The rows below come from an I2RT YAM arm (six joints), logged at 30 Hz.
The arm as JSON. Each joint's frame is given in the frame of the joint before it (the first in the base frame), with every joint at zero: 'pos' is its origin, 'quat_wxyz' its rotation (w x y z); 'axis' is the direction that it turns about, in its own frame. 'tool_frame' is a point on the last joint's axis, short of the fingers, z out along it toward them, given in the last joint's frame.
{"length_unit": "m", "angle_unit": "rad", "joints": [
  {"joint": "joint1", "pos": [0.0, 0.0, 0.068], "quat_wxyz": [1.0, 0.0, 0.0, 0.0], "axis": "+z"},
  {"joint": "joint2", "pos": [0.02, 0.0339, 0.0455], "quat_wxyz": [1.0, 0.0, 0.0, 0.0], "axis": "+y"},
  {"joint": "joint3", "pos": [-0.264, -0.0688, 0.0], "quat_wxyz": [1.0, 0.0, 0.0, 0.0], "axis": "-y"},
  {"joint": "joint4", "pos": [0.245, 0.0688, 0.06], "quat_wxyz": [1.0, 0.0, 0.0, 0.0], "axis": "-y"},
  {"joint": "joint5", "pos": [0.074, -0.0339, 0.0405], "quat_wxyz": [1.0, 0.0, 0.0, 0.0], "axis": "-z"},
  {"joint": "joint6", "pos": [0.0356, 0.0, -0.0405], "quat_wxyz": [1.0, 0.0, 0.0, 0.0], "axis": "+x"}
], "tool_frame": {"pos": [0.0, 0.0, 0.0], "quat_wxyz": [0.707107, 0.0, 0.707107, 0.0]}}
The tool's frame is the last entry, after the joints.
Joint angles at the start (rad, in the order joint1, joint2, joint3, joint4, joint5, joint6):
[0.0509, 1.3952, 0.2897, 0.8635, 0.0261, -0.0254]
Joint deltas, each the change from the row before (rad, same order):
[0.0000, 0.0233, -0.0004, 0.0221, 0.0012, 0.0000]
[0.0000, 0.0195, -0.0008, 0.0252, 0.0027, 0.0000]
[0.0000, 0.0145, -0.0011, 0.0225, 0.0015, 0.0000]
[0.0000, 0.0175, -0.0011, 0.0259, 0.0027, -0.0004]
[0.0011, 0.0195, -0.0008, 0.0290, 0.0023, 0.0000]
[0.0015, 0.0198, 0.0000, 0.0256, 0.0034, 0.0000]
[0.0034, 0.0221, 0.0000, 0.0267, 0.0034, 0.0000]
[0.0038, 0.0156, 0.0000, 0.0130, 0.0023, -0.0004]
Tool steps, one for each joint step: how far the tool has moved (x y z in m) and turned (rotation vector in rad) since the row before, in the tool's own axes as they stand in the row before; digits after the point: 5 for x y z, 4 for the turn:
[0.00256, 0.00008, 0.00210, 0.0012, 0.0016, 0.0000]
[0.00158, -0.00001, 0.00165, 0.0028, -0.0048, 0.0001]
[0.00094, 0.00000, 0.00110, 0.0017, -0.0069, 0.0002]
[0.00124, -0.00002, 0.00132, 0.0029, -0.0072, -0.0002]
[0.00126, 0.00028, 0.00147, 0.0015, -0.0087, 0.0001]
[0.00150, 0.00035, 0.00156, 0.0021, -0.0058, -0.0001]
[0.00192, 0.00085, 0.00167, 0.0002, -0.0046, -0.0005]
[0.00201, 0.00098, 0.00112, -0.0015, 0.0025, -0.0013]

